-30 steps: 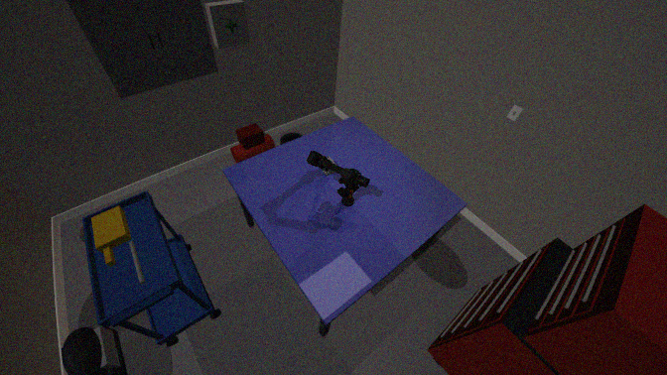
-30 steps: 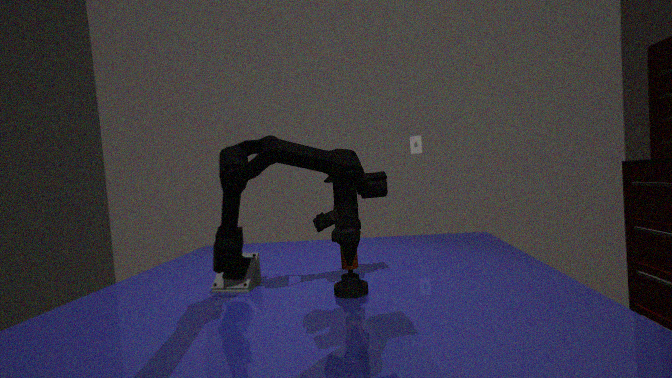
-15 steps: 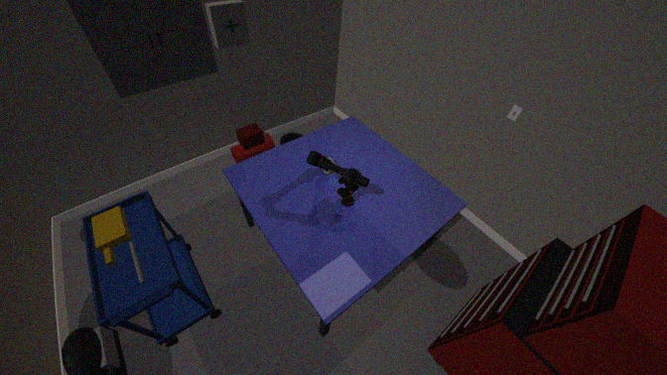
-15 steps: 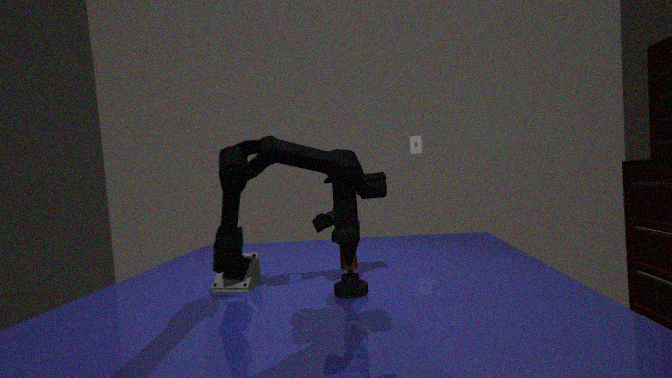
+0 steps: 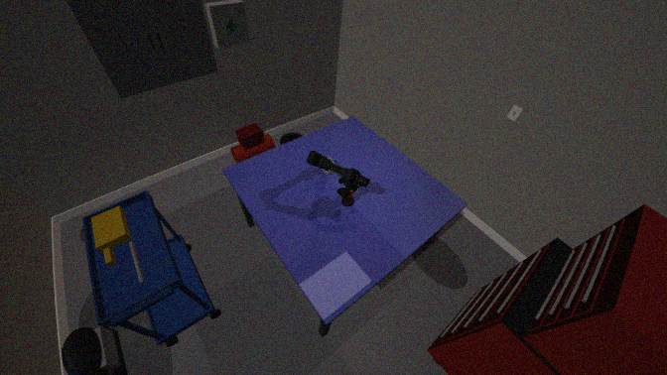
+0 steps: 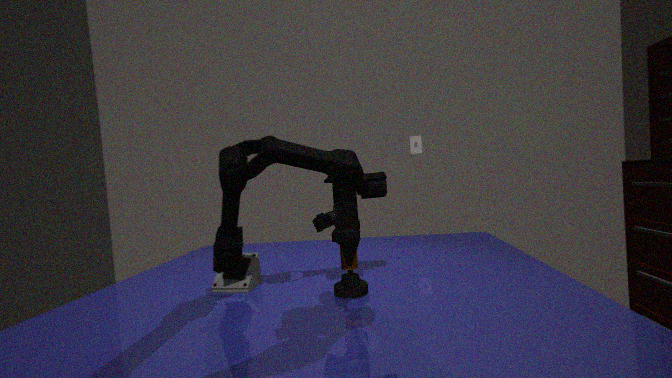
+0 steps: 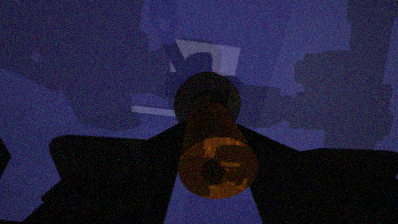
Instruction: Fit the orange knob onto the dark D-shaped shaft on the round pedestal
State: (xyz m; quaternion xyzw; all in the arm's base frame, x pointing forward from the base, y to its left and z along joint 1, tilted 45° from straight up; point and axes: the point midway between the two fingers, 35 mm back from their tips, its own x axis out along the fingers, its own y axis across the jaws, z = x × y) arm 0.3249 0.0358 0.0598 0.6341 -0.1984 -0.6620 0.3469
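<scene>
My gripper tip is now 20 mm below the orange knob. From my gripper tip the other things lie so: dark round pedestal 40 mm below.
</scene>
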